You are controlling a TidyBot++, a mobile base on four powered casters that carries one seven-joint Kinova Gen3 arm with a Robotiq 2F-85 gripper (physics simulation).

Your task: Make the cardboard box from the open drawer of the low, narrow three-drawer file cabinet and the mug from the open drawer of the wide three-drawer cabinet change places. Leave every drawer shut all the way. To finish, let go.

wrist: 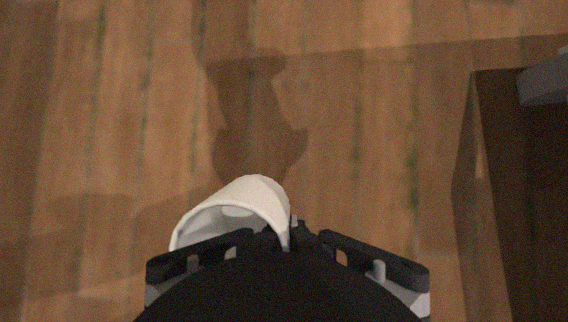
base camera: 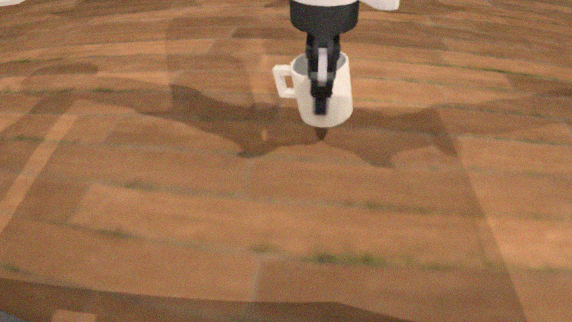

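Observation:
The white mug [base camera: 341,100] [wrist: 257,192] hangs upright in my gripper [base camera: 320,106] [wrist: 286,224], which is shut on the mug's wall. One finger is inside the mug and one is outside. In the base camera view the handle points left. The mug is low, close to the wooden floor; whether its bottom touches the floor I cannot tell. The cardboard box, the narrow file cabinet and the wide cabinet do not show in either view.
The wooden floor [base camera: 200,225] [wrist: 325,100] runs under the mug, with shadows of the arm on it. A grey part of the robot's base [wrist: 545,82] shows at the right edge of the wrist view, above a dark shadow.

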